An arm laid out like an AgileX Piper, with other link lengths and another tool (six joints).
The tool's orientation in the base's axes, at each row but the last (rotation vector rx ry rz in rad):
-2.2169, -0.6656, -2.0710
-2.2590, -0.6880, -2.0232
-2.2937, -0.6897, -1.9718
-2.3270, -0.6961, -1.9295
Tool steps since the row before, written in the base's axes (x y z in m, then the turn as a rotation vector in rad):
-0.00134, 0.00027, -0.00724, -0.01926, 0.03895, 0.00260
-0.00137, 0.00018, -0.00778, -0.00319, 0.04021, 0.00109
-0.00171, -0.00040, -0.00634, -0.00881, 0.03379, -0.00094
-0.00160, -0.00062, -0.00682, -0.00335, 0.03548, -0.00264
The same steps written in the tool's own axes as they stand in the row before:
-0.00689, -0.00257, -0.00038, 0.01311, -0.04102, -0.00635
-0.00743, -0.00269, -0.00004, 0.01295, -0.03706, 0.00935
-0.00629, -0.00185, -0.00050, 0.00855, -0.03378, 0.00251
-0.00682, -0.00172, -0.00013, 0.00816, -0.03375, 0.00845

